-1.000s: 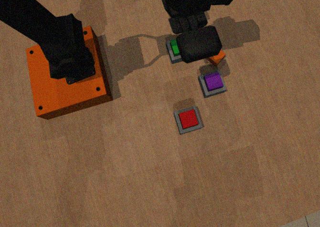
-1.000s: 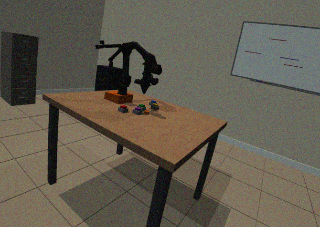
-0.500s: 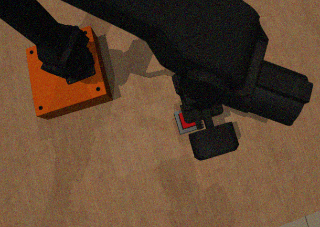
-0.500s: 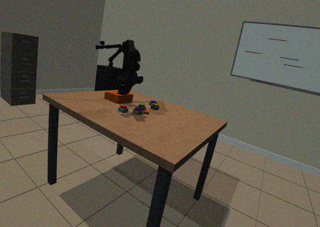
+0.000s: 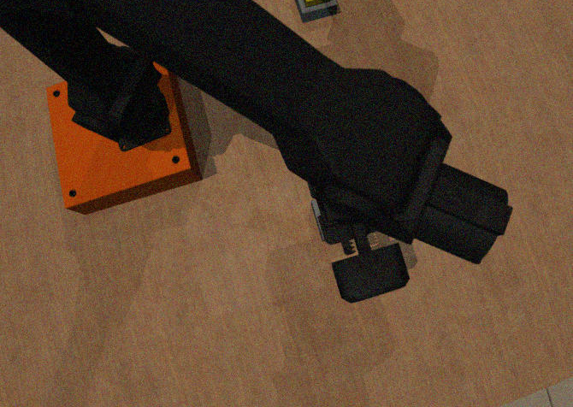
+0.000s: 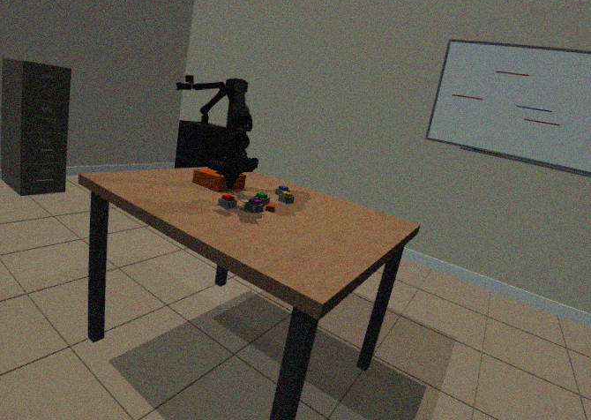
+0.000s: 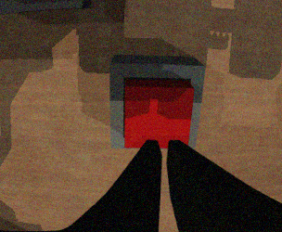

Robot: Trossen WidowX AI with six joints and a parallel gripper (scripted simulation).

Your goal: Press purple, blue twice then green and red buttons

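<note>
Now: gripper tip 30 mm above the red button. Also, from my gripper tip: purple button (80 mm ahead, 60 mm to the left, 30 mm below); then orange block (110 mm ahead, 110 mm to the left, 60 mm below); then green button (40 mm ahead, 150 mm to the left, 30 mm below).
</note>
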